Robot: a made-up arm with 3 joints.
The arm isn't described. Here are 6 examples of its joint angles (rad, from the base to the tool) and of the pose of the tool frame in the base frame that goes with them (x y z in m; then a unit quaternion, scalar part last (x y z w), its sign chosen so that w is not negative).
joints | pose
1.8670 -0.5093 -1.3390 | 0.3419 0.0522 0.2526 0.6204 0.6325 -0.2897 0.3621
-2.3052 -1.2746 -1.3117 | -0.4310 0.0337 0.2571 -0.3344 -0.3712 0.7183 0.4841
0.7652 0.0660 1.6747 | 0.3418 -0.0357 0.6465 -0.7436 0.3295 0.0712 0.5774
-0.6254 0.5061 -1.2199 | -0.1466 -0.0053 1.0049 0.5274 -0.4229 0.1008 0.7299
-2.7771 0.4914 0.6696 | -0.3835 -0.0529 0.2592 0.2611 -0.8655 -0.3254 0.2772
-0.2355 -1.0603 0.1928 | -0.0606 0.0886 0.9064 -0.1382 -0.1438 0.4727 0.8584
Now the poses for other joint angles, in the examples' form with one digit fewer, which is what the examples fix.
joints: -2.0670 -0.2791 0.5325
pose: -0.463 0.036 0.502 -0.175 -0.843 -0.159 0.483
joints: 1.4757 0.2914 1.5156
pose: 0.325 -0.057 0.358 -0.669 0.587 0.221 0.400
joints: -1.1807 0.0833 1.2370
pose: -0.306 -0.021 0.842 -0.359 -0.400 -0.442 0.718
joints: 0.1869 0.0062 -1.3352
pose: 0.209 0.041 0.931 0.608 0.022 0.090 0.788
